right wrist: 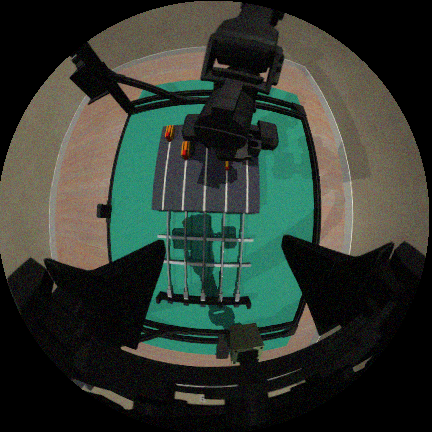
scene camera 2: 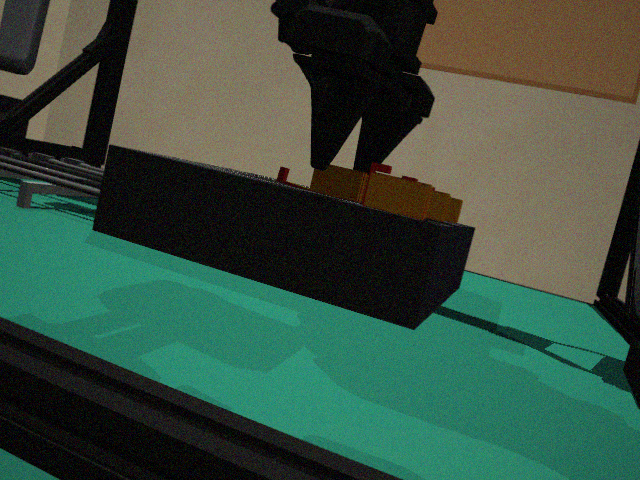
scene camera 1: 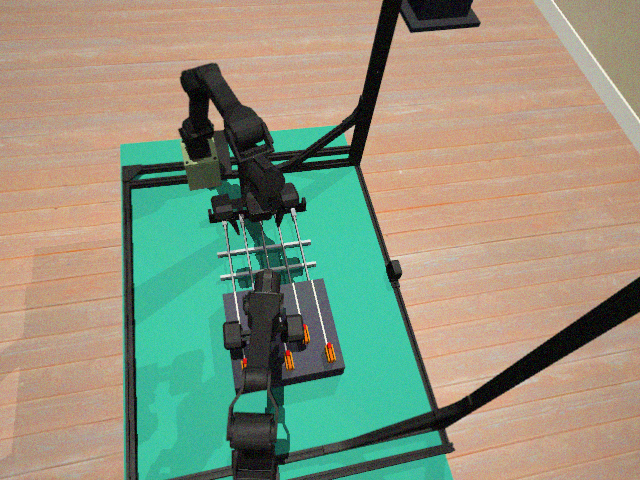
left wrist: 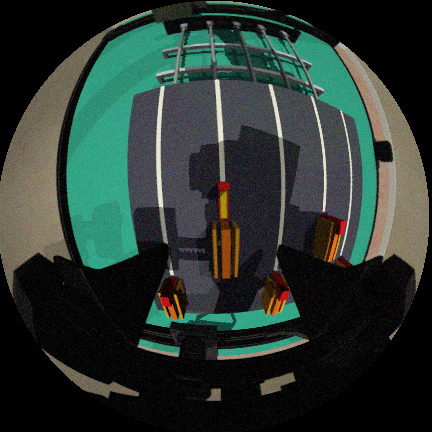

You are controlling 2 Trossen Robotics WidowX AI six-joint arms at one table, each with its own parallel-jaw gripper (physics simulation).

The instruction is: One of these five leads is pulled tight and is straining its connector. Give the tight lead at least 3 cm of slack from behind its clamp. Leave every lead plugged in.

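Frame: origin at the left arm's base, x ahead, y left, z up, level; metres.
Seen in the pictures: left gripper, fingertip midpoint: (scene camera 2: 339,176) (left wrist: 224,250); right gripper, fingertip midpoint: (right wrist: 224,244) (scene camera 1: 258,230); left arm's base at its link origin: (scene camera 1: 254,470) (left wrist: 193,341); right arm's base at its link origin: (right wrist: 246,355) (scene camera 1: 198,150).
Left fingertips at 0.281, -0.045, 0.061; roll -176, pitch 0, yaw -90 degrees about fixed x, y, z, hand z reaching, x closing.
Observation:
Offsets run from my left fingertips to a thing's top centre, as dx, dy, dz. "*": to the spot under its first point. Level surfaces: height alone.
Five white leads, one of them @(* +0.077, +0.055, -0.017) (left wrist: 160,150) at the far left in the left wrist view, run from orange clamps on the dark board @(dz -0.017) (scene camera 1: 308,304) (scene camera 2: 258,248) (left wrist: 250,110) to the black connector strip @(* +0.427, -0.044, -0.044) (right wrist: 195,301). The second clamp from the left (left wrist: 226,250) in the left wrist view has its red-tipped yellow lever @(+0.035, +0.002, -0.003) (left wrist: 223,201) laid out along its lead. My left gripper (scene camera 2: 341,167) (left wrist: 224,250) is open, low over the board, its fingers apart on either side of that clamp. My right gripper (scene camera 1: 258,228) (right wrist: 224,244) is open and empty, high above the connector end. Which lead is tight cannot be told.
Other orange clamps (scene camera 1: 330,352) (left wrist: 172,300) (left wrist: 276,295) (left wrist: 329,237) stand close around the left fingers. Two grey rails @(* +0.233, -0.036, -0.058) (scene camera 1: 268,268) (right wrist: 207,264) cross the leads between board and connectors. A black frame (scene camera 1: 129,310) edges the green mat @(dz -0.083) (scene camera 1: 175,289).

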